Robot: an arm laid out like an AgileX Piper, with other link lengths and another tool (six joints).
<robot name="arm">
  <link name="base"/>
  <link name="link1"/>
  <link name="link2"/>
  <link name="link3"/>
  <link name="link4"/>
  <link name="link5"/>
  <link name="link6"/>
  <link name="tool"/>
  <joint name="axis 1" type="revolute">
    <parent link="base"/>
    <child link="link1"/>
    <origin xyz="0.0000 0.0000 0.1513"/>
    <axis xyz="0 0 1"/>
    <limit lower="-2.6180" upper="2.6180"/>
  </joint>
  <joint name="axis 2" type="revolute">
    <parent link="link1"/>
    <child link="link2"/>
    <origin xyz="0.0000 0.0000 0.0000"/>
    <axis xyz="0 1 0"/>
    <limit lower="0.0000" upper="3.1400"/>
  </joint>
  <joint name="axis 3" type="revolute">
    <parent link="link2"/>
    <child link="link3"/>
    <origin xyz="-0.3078 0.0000 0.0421"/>
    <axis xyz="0 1 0"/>
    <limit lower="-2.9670" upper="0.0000"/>
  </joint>
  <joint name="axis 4" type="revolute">
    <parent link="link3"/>
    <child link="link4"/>
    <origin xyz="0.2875 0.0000 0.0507"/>
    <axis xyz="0.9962 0 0.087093"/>
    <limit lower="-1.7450" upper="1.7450"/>
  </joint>
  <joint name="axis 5" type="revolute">
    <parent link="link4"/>
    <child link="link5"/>
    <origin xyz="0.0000 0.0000 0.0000"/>
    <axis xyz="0 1 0"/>
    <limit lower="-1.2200" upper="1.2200"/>
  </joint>
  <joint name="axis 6" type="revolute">
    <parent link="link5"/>
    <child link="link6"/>
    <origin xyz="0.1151 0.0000 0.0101"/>
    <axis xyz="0.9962 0 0.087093"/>
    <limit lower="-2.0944" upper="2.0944"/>
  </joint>
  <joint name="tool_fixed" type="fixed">
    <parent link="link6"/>
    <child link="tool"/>
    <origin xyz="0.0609 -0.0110 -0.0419" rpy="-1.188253 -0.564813 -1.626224"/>
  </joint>
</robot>
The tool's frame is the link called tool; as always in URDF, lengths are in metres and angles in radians.
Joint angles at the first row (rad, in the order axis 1, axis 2, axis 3, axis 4, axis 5, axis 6):
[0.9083 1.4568 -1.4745 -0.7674 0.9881 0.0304]
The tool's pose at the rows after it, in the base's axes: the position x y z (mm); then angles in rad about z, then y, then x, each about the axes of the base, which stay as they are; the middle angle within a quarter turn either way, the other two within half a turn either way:
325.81 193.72 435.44 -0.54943 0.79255 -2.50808
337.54 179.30 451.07 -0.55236 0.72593 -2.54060
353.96 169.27 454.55 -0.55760 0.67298 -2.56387
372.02 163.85 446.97 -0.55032 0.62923 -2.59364
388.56 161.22 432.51 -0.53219 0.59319 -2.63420
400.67 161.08 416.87 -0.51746 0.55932 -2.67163
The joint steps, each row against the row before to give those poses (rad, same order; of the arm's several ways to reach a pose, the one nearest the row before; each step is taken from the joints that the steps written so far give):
[-0.0708 0.0128 -0.1408 0.1830 0.0809 -0.2464]
[-0.0806 0.0307 -0.1126 0.1317 0.0691 -0.1894]
[-0.0750 0.0419 -0.0769 0.0970 0.0381 -0.1359]
[-0.0569 0.0489 -0.0442 0.0619 0.0182 -0.0856]
[-0.0362 0.0482 -0.0184 0.0280 0.0073 -0.0470]
[-0.0189 0.0401 -0.0043 0.0122 0.0037 -0.0281]

